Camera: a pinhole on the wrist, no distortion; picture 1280 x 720 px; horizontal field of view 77.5 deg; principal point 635.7 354.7 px. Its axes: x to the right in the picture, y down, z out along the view. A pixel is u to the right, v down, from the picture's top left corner.
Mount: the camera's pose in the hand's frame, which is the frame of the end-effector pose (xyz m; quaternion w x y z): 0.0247 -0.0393 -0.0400 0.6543 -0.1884 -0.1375 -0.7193
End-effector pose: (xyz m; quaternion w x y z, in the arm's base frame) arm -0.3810 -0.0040 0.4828 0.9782 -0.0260 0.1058 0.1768
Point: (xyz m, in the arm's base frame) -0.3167 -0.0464 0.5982
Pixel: 1207.4 291.7
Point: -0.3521 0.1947 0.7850
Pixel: 584.6 285.7
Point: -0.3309 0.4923 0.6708
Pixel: 105.7 495.0
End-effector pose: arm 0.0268 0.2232 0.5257 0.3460 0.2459 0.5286 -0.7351
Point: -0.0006 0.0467 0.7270
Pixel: outside the picture
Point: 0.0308 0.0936 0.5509
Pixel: 775.8 230.4
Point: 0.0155 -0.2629 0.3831
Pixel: 633.6 601.4
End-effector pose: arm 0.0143 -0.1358 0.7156 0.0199 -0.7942 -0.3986 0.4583
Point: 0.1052 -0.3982 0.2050
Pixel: 230.5 533.8
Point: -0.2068 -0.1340 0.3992
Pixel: 936.0 615.2
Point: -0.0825 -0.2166 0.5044
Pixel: 659.9 415.3
